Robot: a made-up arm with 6 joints. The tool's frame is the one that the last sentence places.
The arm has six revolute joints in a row. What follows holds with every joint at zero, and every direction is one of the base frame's.
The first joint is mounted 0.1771 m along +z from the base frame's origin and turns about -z.
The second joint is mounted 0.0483 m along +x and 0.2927 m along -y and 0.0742 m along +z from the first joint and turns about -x.
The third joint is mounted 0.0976 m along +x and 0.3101 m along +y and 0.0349 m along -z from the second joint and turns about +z.
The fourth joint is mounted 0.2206 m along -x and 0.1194 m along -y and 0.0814 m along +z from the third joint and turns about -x.
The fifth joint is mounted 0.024 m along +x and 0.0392 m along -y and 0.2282 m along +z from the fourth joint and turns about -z.
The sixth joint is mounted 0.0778 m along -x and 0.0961 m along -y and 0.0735 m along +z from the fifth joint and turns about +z.
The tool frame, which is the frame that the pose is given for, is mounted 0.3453 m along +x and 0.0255 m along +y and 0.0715 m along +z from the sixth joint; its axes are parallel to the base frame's.
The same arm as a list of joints. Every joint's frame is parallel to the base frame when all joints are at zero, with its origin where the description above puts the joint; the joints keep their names.
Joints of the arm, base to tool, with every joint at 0 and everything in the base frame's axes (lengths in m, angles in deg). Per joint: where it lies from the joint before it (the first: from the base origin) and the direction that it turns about. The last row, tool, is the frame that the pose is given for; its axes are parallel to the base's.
joint 1: axis -z xyz 0 0 0.1771
joint 2: axis -x xyz 0.0483 -0.2927 0.0742
joint 3: axis +z xyz 0.0976 0.3101 -0.0349
joint 4: axis -x xyz -0.2206 -0.1194 0.0814
joint 5: axis -z xyz 0.024 -0.0392 0.2282
joint 6: axis +z xyz -0.0778 -0.0961 0.0735
tool: xyz 0.3453 0.0255 0.0715

